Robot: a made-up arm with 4 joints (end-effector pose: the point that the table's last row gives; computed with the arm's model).
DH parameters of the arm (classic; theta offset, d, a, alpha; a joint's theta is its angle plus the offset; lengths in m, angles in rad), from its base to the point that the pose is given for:
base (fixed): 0.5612 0 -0.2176 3.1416
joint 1: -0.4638 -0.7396 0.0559 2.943
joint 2: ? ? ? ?
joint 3: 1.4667 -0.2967 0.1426 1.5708
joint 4: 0 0.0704 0.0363 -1.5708
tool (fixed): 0 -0.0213 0 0
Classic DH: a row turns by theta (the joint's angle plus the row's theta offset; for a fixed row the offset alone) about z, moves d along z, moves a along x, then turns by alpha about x.
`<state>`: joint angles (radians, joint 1 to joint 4).
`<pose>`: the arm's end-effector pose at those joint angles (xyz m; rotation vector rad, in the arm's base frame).
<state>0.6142 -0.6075 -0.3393 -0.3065</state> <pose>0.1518 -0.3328 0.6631 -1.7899 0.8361 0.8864</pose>
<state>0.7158 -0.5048 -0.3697 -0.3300</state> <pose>0.1554 -0.3383 0.6643 -1.8031 0.8431 0.8586</pose>
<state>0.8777 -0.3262 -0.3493 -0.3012</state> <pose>0.1556 -0.3441 0.6528 -1.7900 0.8571 0.9380</pose>
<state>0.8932 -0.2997 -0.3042 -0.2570</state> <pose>0.1522 -0.3430 0.6444 -1.7659 0.8622 1.0207</pose>
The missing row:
joint 2: 0.5547 0.0369 0.0448 -1.4014
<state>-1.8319 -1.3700 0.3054 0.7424</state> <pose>-0.0391 0.1165 0.5856 1.0507 0.1867 -2.4489</pose>
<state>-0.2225 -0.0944 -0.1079 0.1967</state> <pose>0.1183 0.1159 0.6024 1.9719 0.2789 -2.4016</pose>
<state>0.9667 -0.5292 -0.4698 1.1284</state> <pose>0.0931 -0.3638 0.6720 -0.7897 -0.1133 1.4579</pose>
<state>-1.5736 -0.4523 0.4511 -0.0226</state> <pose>-0.1392 0.2197 0.5921 1.6444 0.6658 -1.2331</pose>
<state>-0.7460 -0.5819 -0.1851 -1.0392</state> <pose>0.1079 0.1478 0.6699 -2.7802 -0.3608 0.7519</pose>
